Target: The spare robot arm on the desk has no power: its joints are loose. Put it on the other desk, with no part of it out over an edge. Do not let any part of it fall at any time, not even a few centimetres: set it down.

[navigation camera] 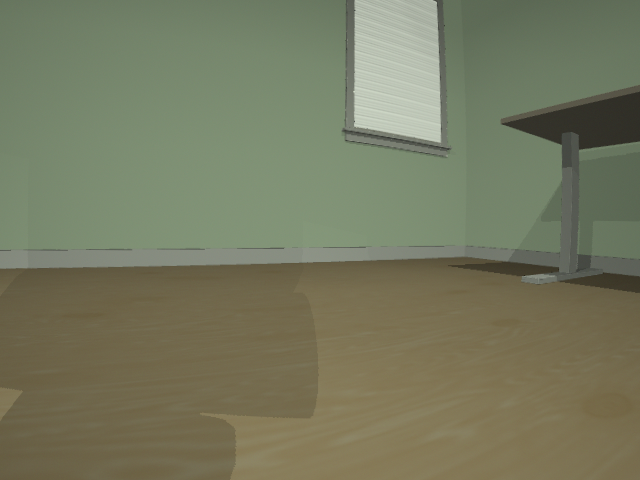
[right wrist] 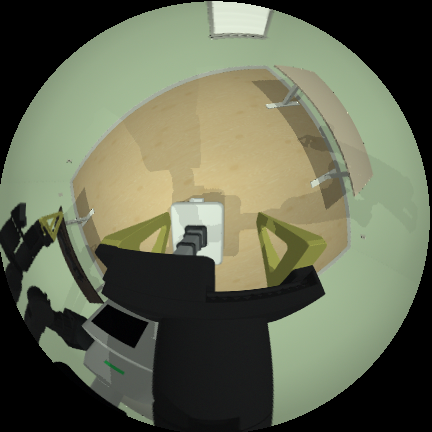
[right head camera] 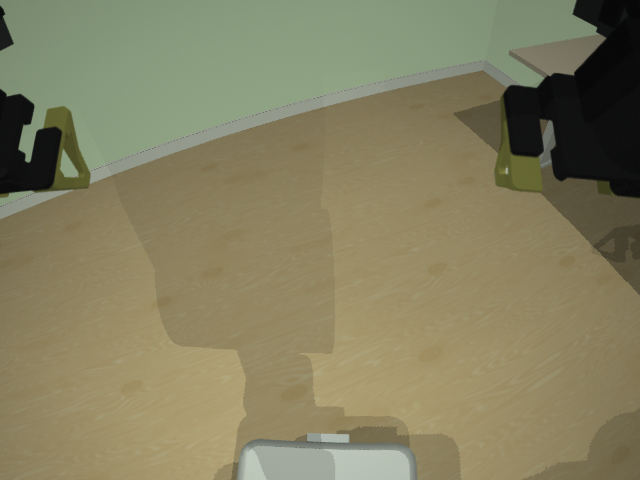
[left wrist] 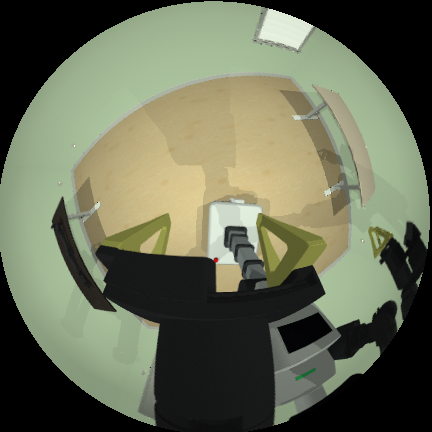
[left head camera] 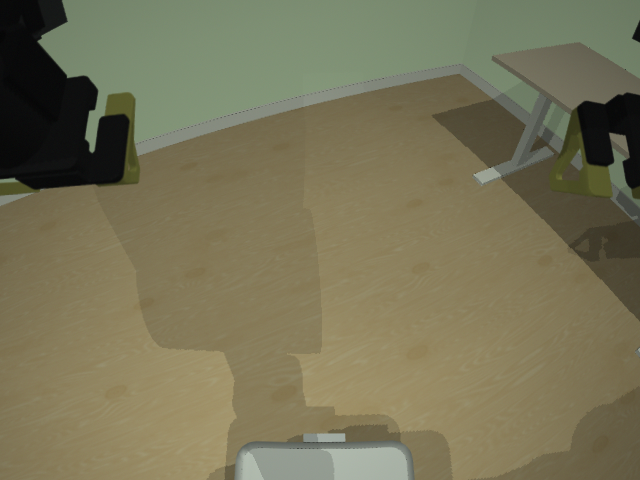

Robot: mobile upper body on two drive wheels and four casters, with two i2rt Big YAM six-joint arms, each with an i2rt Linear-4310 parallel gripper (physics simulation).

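Frame: origin at the left arm's base, x down, y right, z back, level; metres.
Seen in the pictures: left gripper, between the fingertips: (right wrist: 58, 213) (right head camera: 46, 185) (left wrist: 213, 217) (left head camera: 86, 180); right gripper, between the fingertips: (right wrist: 213, 216) (right head camera: 550, 181) (left wrist: 371, 227) (left head camera: 593, 187).
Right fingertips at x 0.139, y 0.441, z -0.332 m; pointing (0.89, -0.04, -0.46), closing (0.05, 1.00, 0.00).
Note:
A point is followed by its place in that frame.
My left gripper (left head camera: 77, 183) @(x 0.141, y -0.005, z -0.335 m) (right head camera: 37, 190) @(x 0.141, y -0.005, z -0.335 m) (left wrist: 213, 217) @(x 0.141, y -0.005, z -0.335 m) is open and empty, raised above the floor. My right gripper (left head camera: 615, 193) @(x 0.139, y 0.441, z -0.332 m) (right head camera: 563, 186) @(x 0.139, y 0.441, z -0.332 m) (right wrist: 213, 216) @(x 0.139, y 0.441, z -0.332 m) is also open and empty. A dark-topped desk (left wrist: 101, 301) @(x 0.690, y -1.336, z 0.902 m) (right wrist: 91, 294) @(x 0.690, y -1.395, z 0.936 m) stands at the left in both wrist views, seen nearly edge-on. A dark, jagged shape (left wrist: 69, 247) @(x 0.647, y -1.603, z 0.186 m) lies along its top, likely the spare arm; its joints and pose cannot be made out. A light-topped desk (left head camera: 573, 72) @(x 0.690, y 1.430, z -1.742 m) (right head camera: 553, 51) @(x 0.689, y 1.253, z -1.844 m) (left wrist: 356, 140) @(x 0.690, y 1.695, z -1.296 m) (right wrist: 332, 110) @(x 0.690, y 1.596, z -1.335 m) (navigation camera: 594, 116) @(x 0.715, y 1.330, z -1.592 m) stands at the right. Both grippers are well apart from both desks.
The robot's white base (left head camera: 361, 465) @(x 1.150, y 0.330, z -0.247 m) (right head camera: 367, 465) @(x 1.150, y 0.342, z -0.253 m) stands on the wood floor between the desks. The light desk's grey leg (navigation camera: 569, 217) @(x 1.121, y 1.394, z -1.833 m) has a foot reaching out over the floor. A green wall with a window (navigation camera: 397, 72) @(x 0.105, y 0.739, z -2.709 m) is ahead.

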